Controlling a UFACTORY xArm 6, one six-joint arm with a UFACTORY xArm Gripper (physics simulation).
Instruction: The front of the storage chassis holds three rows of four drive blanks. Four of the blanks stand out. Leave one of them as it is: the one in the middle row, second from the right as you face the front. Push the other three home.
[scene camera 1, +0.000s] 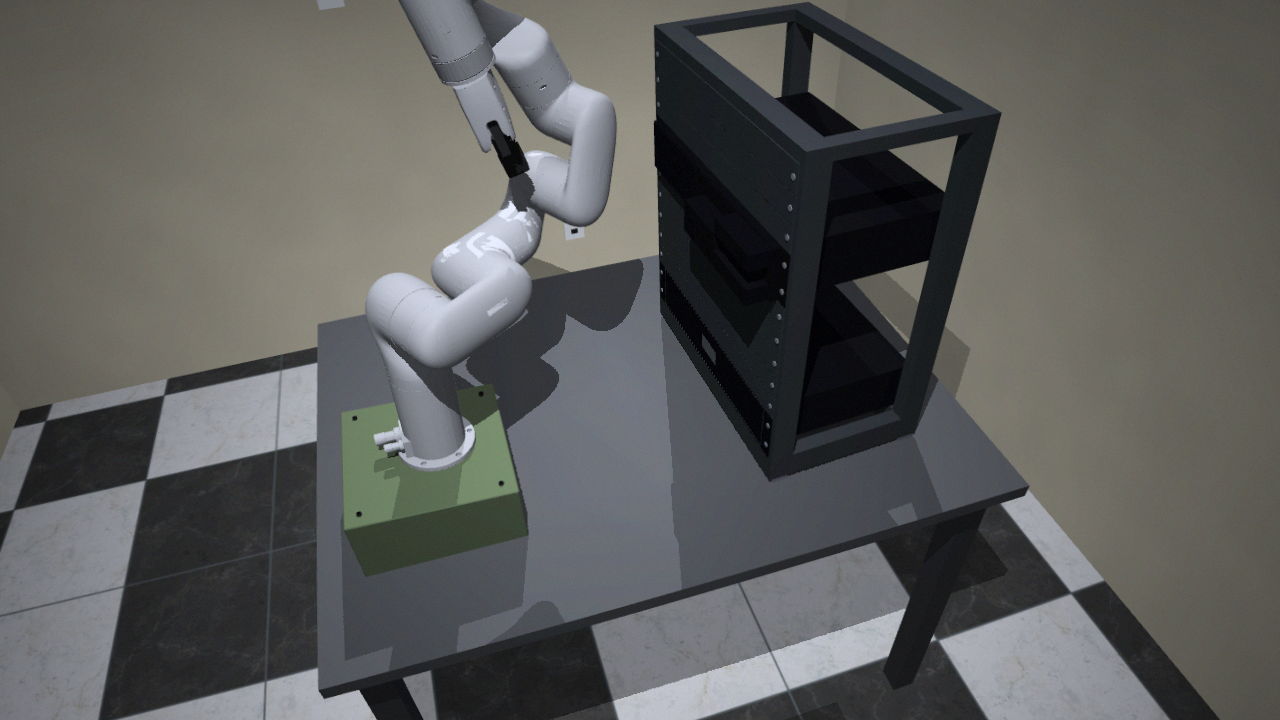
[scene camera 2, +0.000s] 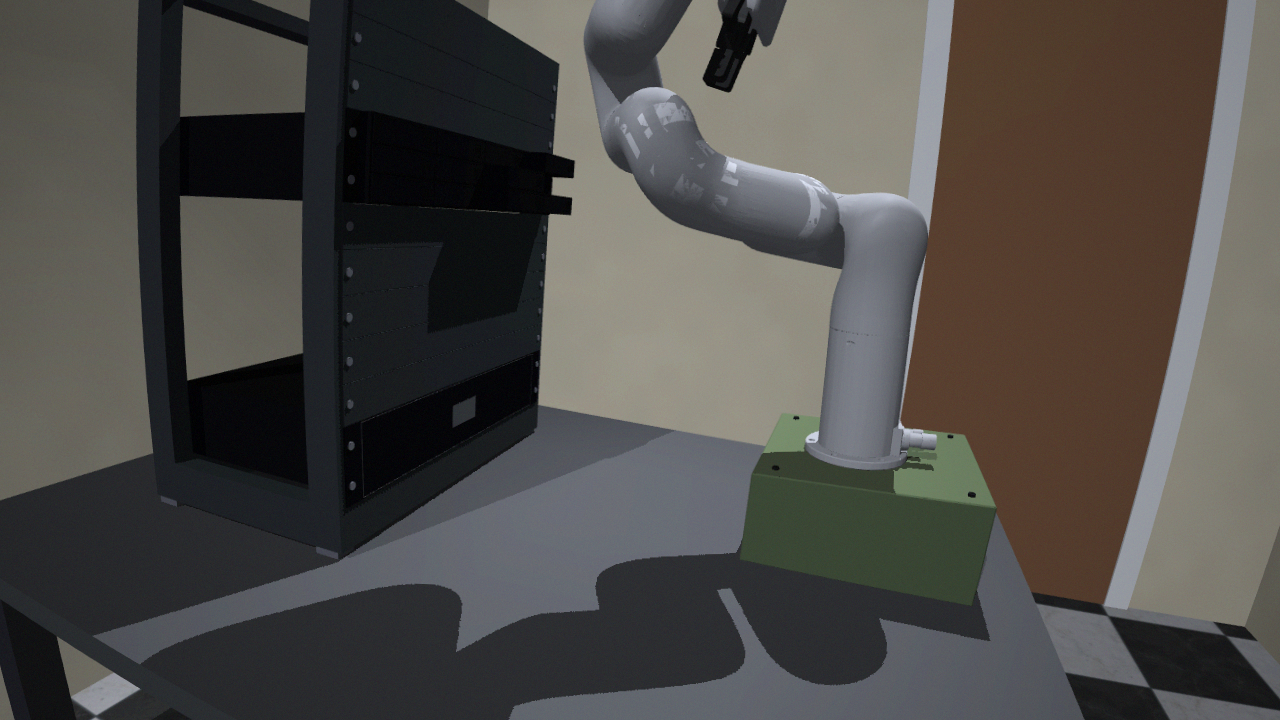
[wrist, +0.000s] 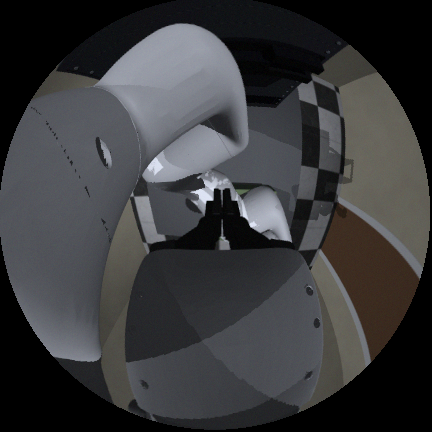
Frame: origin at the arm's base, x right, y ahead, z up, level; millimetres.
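Where they show: gripper, fingertip midpoint: (scene camera 1: 518, 171) (scene camera 2: 716, 86) (wrist: 220, 199); arm's base, link origin: (scene camera 1: 436, 443) (scene camera 2: 855, 452).
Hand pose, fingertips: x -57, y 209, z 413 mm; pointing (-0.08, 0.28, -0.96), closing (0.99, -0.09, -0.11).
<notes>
Things, the pixels of their top centre, and the offset from my fingertips. "*": a spot on its surface instead. Level surfaces: height alone.
- upper blank end, surface spot: (scene camera 2: 562, 167) * dx +176, dy +248, dz -87 mm
- lower blank end, surface spot: (scene camera 2: 561, 205) * dx +182, dy +248, dz -143 mm
- grey table, surface height: dz -527 mm
The storage chassis (scene camera 1: 881, 234) (scene camera 2: 243, 156) is a black unit in the upper part of the dark rack. Its front is very dark, and the rows and columns of blanks are hard to tell apart. In the second scene view, an upper blank end (scene camera 2: 562, 167) and a lower blank end (scene camera 2: 561, 205) stick out past the rack's far edge. Dark protruding shapes (scene camera 1: 716, 223) also show on the front in the first scene view. My gripper (scene camera 1: 520, 171) (scene camera 2: 718, 84) (wrist: 220, 199) is shut and empty. It hangs high above the table, well away from the chassis front, pointing downward.
The rack (scene camera 1: 944, 268) (scene camera 2: 324, 313) stands on the grey table (scene camera 1: 590, 447) (scene camera 2: 626, 483), with another black unit (scene camera 2: 402, 447) at its bottom. The arm stands on a green base (scene camera 1: 447, 537) (scene camera 2: 859, 528). Its folded links are close to the gripper. A brown door (scene camera 2: 1056, 268) is behind.
</notes>
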